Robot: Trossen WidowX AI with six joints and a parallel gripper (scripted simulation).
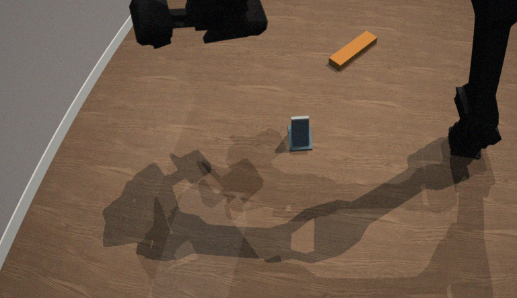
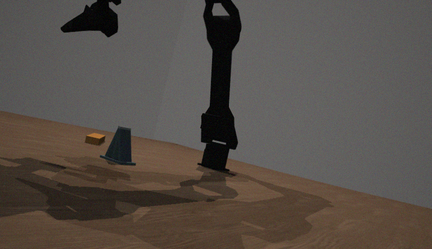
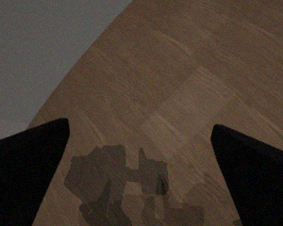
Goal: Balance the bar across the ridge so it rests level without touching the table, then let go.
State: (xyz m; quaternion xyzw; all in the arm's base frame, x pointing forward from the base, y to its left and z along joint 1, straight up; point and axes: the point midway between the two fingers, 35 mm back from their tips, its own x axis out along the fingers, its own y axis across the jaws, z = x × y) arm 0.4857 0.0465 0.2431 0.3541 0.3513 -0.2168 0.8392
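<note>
The orange bar is 270 mm behind my gripper tip, 250 mm to the right of it and 210 mm below it. Also, from my gripper tip: green object: 230 mm ahead, 540 mm to the right, 200 mm below.
</note>
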